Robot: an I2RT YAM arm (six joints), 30 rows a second.
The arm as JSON. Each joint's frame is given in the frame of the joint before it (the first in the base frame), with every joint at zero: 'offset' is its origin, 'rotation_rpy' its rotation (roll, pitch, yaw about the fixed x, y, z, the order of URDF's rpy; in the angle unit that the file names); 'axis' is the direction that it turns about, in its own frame. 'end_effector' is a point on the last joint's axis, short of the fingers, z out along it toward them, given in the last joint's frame.
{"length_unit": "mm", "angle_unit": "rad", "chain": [
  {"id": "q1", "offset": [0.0, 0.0, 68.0], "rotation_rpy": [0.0, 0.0, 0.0], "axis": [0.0, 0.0, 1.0]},
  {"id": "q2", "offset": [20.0, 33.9, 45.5], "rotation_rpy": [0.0, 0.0, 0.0], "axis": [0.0, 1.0, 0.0]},
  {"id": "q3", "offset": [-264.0, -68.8, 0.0], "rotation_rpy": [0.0, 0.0, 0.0], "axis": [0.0, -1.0, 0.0]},
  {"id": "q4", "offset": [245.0, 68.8, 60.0], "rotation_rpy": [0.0, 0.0, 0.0], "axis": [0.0, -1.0, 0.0]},
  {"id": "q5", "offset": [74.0, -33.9, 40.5], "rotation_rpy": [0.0, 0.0, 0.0], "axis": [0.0, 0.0, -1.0]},
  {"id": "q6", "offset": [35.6, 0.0, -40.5], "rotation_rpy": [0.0, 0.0, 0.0], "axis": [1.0, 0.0, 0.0]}
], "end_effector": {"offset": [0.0, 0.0, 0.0], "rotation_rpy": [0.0, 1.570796, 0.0]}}
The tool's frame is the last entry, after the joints.
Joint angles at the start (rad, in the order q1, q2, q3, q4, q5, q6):
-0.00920 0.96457 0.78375 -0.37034 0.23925 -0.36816
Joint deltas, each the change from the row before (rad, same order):
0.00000 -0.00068 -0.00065 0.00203 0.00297 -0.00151
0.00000 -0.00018 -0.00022 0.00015 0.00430 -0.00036
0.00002 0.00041 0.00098 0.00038 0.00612 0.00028
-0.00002 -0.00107 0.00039 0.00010 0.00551 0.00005
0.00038 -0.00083 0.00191 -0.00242 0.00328 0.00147
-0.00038 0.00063 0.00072 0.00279 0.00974 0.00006
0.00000 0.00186 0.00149 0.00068 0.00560 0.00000
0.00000 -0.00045 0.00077 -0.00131 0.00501 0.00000
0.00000 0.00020 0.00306 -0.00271 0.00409 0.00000
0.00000 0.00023 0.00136 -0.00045 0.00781 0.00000
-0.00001 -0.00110 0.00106 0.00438 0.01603 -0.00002
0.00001 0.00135 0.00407 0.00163 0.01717 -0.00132
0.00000 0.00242 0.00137 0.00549 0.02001 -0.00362
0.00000 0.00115 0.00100 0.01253 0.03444 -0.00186
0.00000 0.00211 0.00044 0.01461 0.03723 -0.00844
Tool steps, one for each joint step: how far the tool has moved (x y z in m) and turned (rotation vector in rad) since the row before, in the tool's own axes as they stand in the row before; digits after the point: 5 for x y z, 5 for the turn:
-0.00002 -0.00014 -0.00007 0.00349 -0.00080 -0.00102
0.00009 -0.00013 -0.00001 0.00405 0.00145 -0.00033
-0.00022 -0.00032 -0.00004 0.00602 0.00135 0.00050
-0.00010 -0.00034 -0.00031 0.00570 0.00059 0.00045
-0.00032 -0.00030 -0.00049 0.00289 0.00073 0.00136
-0.00030 -0.00056 0.00007 0.01037 0.00108 0.00101
-0.00033 -0.00027 0.00024 0.00533 0.00174 0.00008
-0.00004 -0.00027 -0.00022 0.00464 0.00188 -0.00002
-0.00052 -0.00047 -0.00038 0.00387 0.00134 0.00004
-0.00022 -0.00043 -0.00013 0.00752 0.00220 0.00019
-0.00058 -0.00097 -0.00042 0.01721 -0.00005 0.00193
-0.00102 -0.00113 -0.00024 0.01750 0.00233 0.00004
-0.00057 -0.00084 0.00039 0.02017 0.00336 -0.00215
-0.00103 -0.00167 0.00011 0.03629 0.00182 0.00255
-0.00100 -0.00163 0.00041 0.03900 0.00271 -0.00340

